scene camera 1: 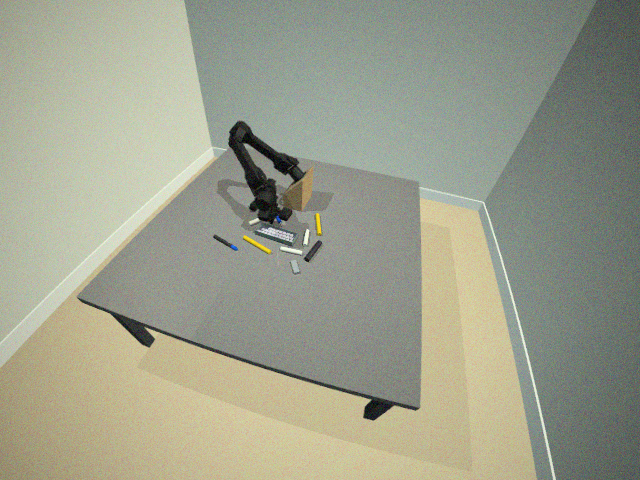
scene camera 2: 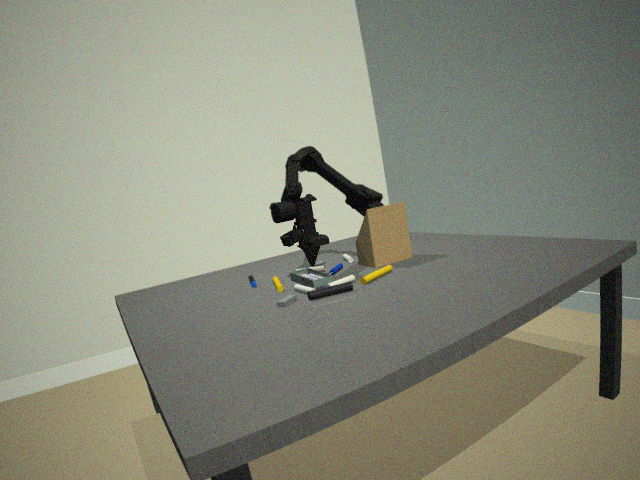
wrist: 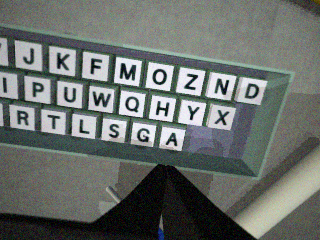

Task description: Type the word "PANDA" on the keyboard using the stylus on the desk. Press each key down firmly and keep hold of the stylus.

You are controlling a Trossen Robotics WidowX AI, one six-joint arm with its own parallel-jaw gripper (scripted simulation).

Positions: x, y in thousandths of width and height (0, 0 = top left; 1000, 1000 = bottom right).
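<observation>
From scene camera 2 I can see my gripper (scene camera 2: 488, 555), and the wrist view's got the gripper (wrist: 511, 723) in it as well.
</observation>
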